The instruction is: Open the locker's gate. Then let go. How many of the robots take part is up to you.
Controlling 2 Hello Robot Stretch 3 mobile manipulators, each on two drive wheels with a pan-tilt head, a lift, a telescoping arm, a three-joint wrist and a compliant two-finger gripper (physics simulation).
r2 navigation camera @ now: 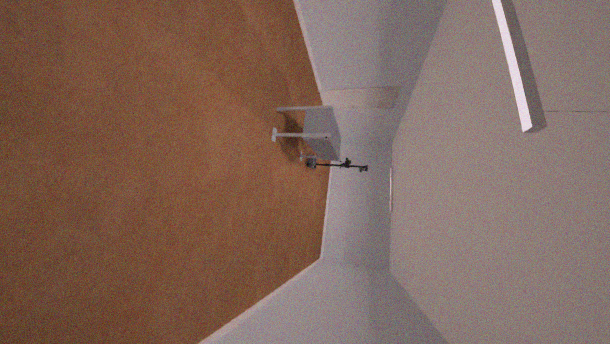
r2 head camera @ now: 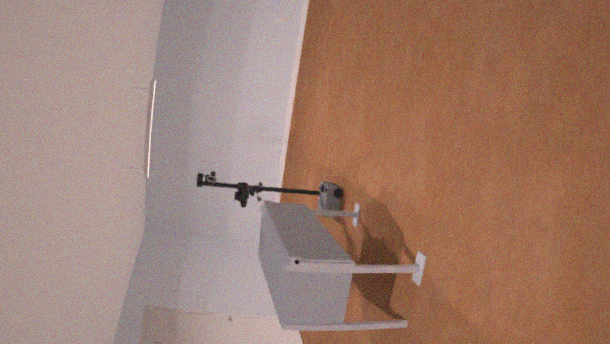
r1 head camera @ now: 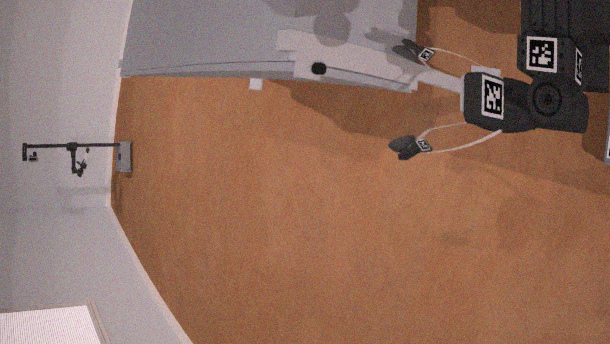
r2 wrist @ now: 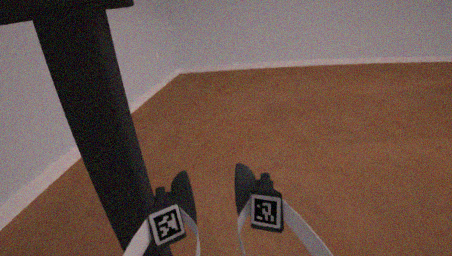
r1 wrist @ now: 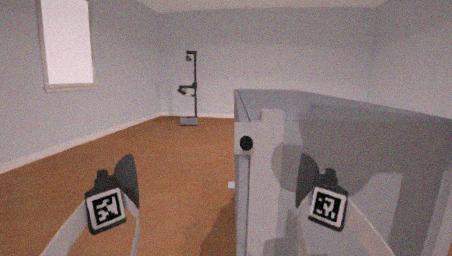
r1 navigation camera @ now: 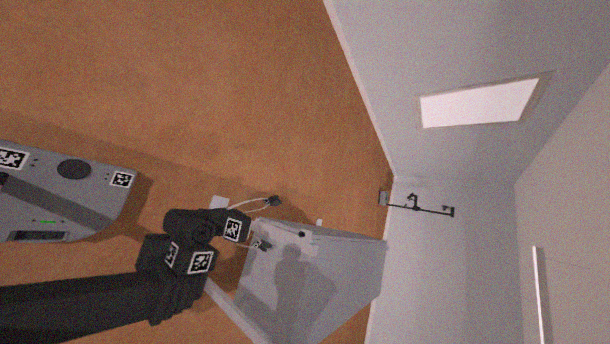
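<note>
The pale grey locker is a box raised on white legs. A black knob sits on a white plate at its long edge, and a thin dark line runs beside it. How far the gate stands open I cannot tell. The r1 gripper is wide open and empty near the locker's end, one finger over the floor side and one over the locker side. The r2 gripper is partly open and empty, far from the locker.
Robot r2 stands by the far wall. Robot r1 stands close behind the locker in r2's views. A white foot of a leg sticks out over the floor. r2's dark mast stands beside its gripper.
</note>
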